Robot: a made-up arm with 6 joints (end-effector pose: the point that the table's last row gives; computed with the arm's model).
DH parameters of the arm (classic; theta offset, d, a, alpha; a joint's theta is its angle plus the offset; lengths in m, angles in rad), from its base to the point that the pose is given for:
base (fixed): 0.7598 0 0.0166 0
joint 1: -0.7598 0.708 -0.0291 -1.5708
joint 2: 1.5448 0 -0.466 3.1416
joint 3: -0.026 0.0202 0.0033 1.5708
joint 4: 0 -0.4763 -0.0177 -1.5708
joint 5: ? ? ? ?
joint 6: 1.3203 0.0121 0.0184 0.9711
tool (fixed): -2.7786 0.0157 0 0
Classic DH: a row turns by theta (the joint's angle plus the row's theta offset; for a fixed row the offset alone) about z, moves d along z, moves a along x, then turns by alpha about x.
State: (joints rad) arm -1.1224 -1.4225 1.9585 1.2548 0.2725 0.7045
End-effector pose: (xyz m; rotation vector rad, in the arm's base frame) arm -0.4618 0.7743 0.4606 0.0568 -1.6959 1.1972
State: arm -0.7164 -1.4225 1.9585 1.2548 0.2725 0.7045
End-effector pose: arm -0.7246 0.5252 0.4606 0.4178 -1.7337 1.4916
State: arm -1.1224 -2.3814 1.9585 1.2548 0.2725 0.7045
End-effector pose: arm -0.2147 0.2605 -0.1412 -0.7609 -1.3653 1.9398
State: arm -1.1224 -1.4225 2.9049 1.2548 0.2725 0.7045
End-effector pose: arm -0.2825 0.4016 0.2614 -0.7498 -1.3718 1.9313
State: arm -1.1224 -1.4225 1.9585 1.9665 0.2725 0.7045
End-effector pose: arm -0.3252 0.8400 0.4603 0.0089 -2.4526 1.1399
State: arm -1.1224 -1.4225 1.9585 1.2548 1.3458 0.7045
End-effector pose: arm -0.4736 0.8019 0.4528 -1.0527 -1.5546 0.6076
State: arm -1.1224 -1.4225 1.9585 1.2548 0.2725 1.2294
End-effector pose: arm -0.4504 0.7759 0.4590 -0.0521 -2.2067 1.3304
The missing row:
joint 5: 0 0.1951 0.0183 1.5708
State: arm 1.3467 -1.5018 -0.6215 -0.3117 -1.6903 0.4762
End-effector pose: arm 0.2038 -0.2207 1.0576 0.1728 2.2136 -1.7530
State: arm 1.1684 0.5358 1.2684 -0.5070 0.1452 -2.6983
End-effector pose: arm 0.4060 0.4888 1.3585 1.4812 -0.2230 -0.0635
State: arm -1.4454 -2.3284 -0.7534 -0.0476 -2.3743 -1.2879
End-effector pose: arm -0.2429 0.3906 0.8445 -1.2387 0.2776 -1.2481
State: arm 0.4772 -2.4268 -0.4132 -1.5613 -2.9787 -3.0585
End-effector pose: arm -0.2988 -0.2004 0.8750 -0.7396 -0.3657 0.4639
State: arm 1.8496 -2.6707 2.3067 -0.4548 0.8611 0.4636
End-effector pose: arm 0.2694 -0.1349 -0.2084 0.5935 2.4620 -1.4671
